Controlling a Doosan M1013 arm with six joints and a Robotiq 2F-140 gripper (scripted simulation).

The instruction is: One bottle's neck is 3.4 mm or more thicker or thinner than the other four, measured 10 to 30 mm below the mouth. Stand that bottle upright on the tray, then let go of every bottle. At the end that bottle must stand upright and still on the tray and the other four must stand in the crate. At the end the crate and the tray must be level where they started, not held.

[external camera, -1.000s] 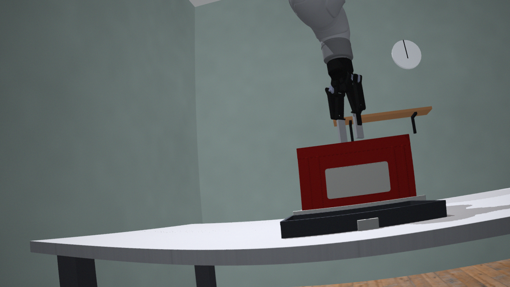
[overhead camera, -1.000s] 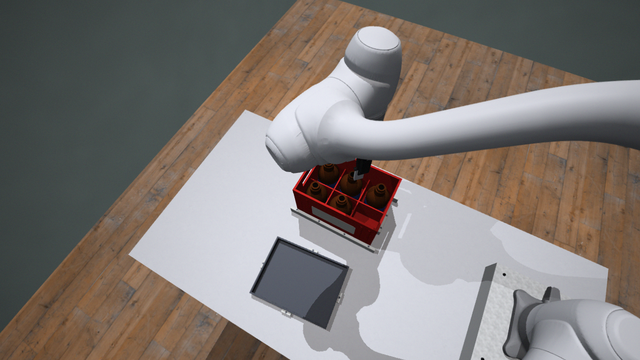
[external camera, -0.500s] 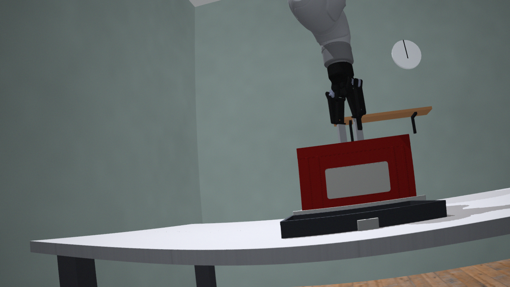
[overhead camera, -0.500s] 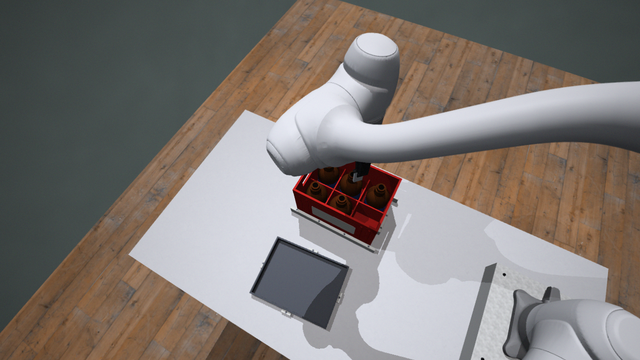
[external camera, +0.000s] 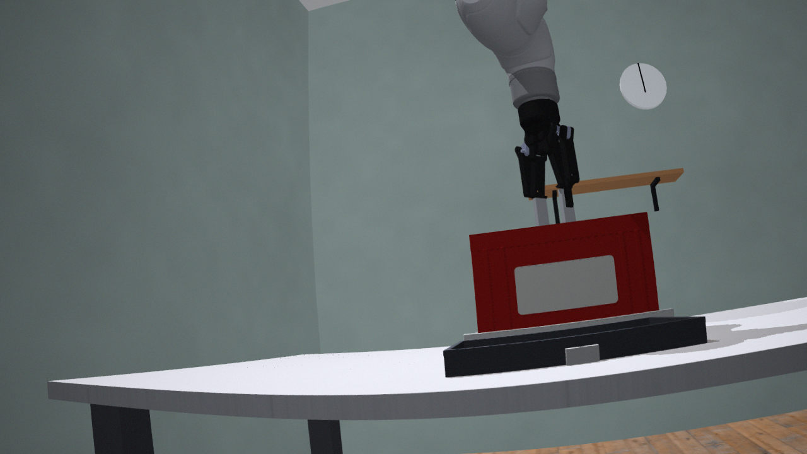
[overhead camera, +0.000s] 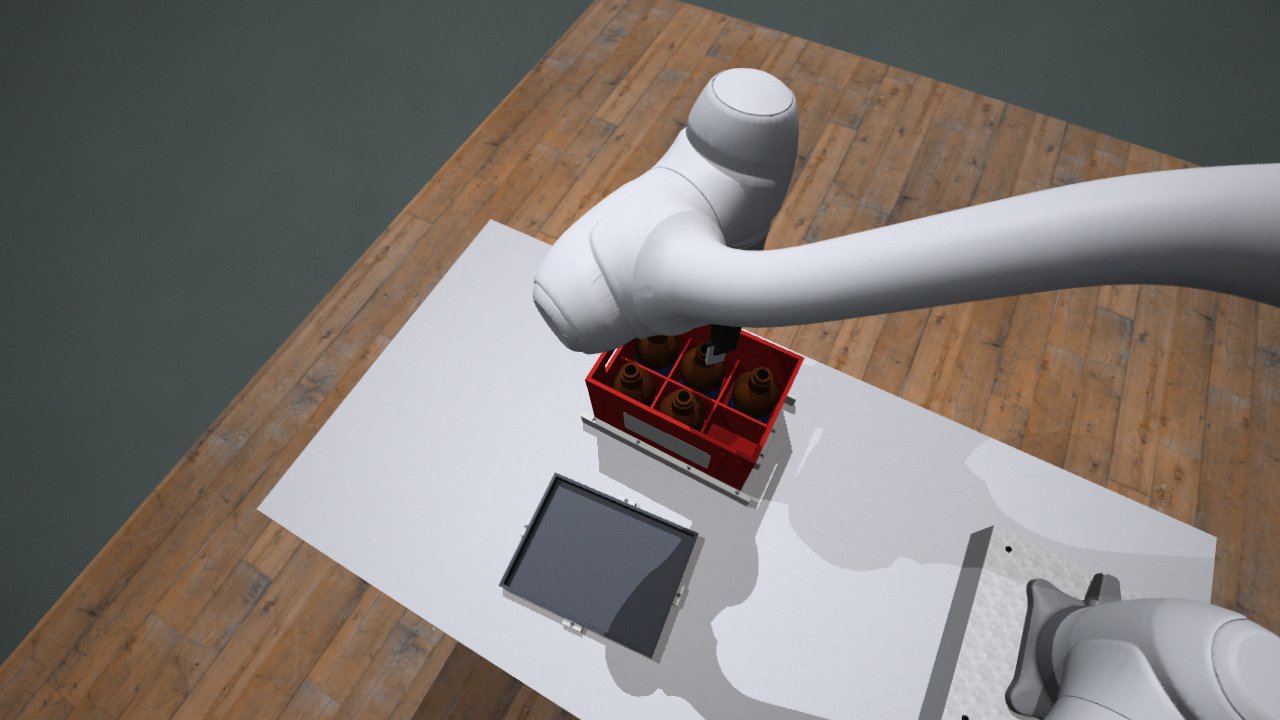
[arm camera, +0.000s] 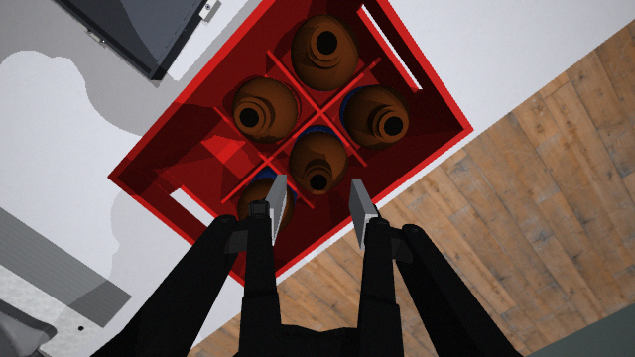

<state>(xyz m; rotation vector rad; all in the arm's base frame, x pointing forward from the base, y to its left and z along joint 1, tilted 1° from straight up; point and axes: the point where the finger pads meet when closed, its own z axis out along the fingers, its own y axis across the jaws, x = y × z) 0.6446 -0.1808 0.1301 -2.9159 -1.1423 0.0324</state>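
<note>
Now: the crate 40 mm to the left of my hand and 130 mm below it. Also, from my hand: dark tray 20 mm ahead, 330 mm to the left, 200 mm below.
</note>
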